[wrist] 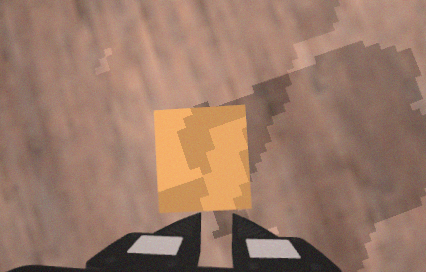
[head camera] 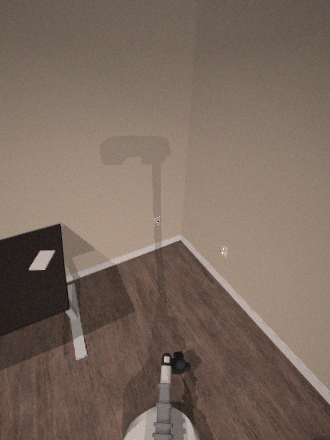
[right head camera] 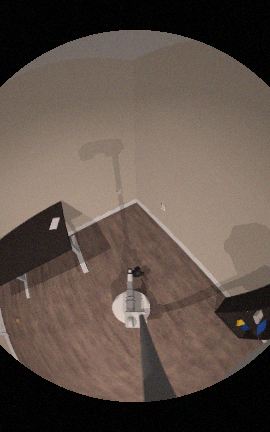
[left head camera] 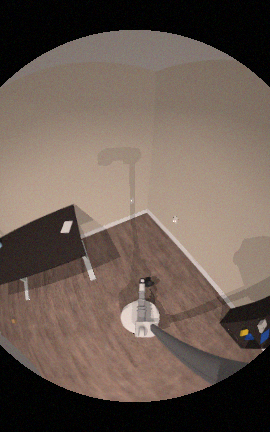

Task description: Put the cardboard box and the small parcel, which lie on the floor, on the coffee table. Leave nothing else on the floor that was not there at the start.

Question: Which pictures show the small parcel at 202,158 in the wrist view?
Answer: The wrist view only.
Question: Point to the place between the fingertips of my gripper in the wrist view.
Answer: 216,232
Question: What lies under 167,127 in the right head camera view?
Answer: A wall.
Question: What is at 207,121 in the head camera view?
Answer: A wall.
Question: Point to a wall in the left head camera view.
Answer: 180,140
